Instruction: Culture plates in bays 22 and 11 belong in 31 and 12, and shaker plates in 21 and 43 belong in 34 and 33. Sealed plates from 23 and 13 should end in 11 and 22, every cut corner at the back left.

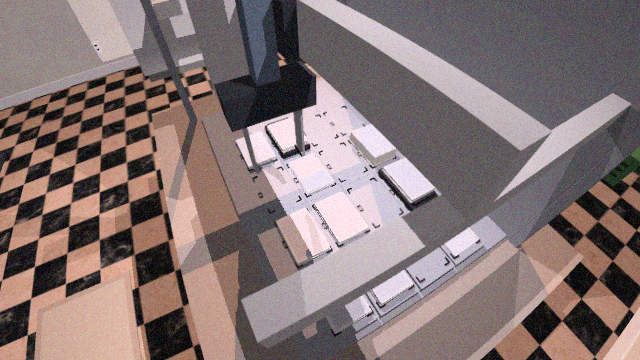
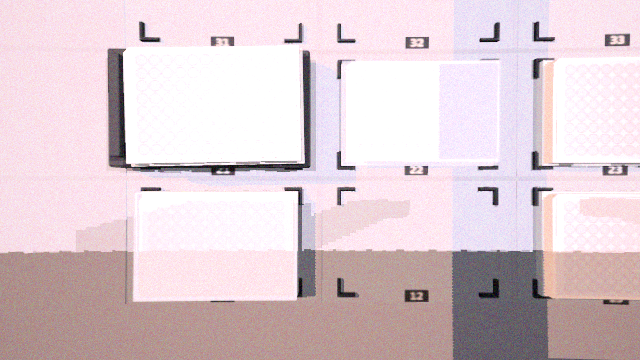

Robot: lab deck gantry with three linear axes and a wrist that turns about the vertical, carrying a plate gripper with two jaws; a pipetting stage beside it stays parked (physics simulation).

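Pixels of known places: gripper, fingertip midpoint: [image 1: 278,159]; robot's base, link origin: [image 1: 236,143] [image 2: 146,293].
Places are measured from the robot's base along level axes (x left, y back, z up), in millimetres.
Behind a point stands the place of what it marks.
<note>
My gripper [image 1: 278,161] {x 51, y -276, z 159 mm} is open and empty, with its jaws above the area between bays 11, 21, 12 and 22. A shaker plate [image 1: 288,135] {x 149, y -84, z 37 mm} [image 2: 214,105] {x 148, y -71, z 37 mm} with a dark base is in bay 21. A culture plate [image 1: 256,151] {x 42, y -81, z 17 mm} [image 2: 215,245] {x 44, y -64, z 17 mm} is in bay 11, and another culture plate [image 1: 311,173] {x 148, y -237, z 14 mm} [image 2: 400,112] {x 149, y -210, z 14 mm} is in bay 22. Sealed plates are in bay 23 [image 1: 342,217] {x 150, y -400, z 14 mm} [image 2: 597,110] {x 150, y -363, z 14 mm} and bay 13 [image 1: 304,236] {x 44, y -401, z 14 mm} [image 2: 592,235] {x 52, y -360, z 14 mm}. A second dark-based shaker plate [image 1: 409,181] {x 357, y -403, z 37 mm} is on the far right of the deck. Cut corners are too faint to tell.
A tall pale block [image 1: 372,144] {x 348, y -244, z 42 mm} stands behind the second shaker plate. Smaller plates [image 1: 392,287] {x 148, y -602, z 29 mm} [image 1: 462,242] {x 361, y -604, z 22 mm} [image 1: 359,309] {x 64, y -605, z 29 mm} stand on the front strip. A wide pale beam [image 1: 335,270] {x -20, y -618, z 400 mm} crosses in front of the deck. Bay 12, labelled [image 2: 416,296] {x -3, y -228, z 0 mm}, shows only its corner marks.
</note>
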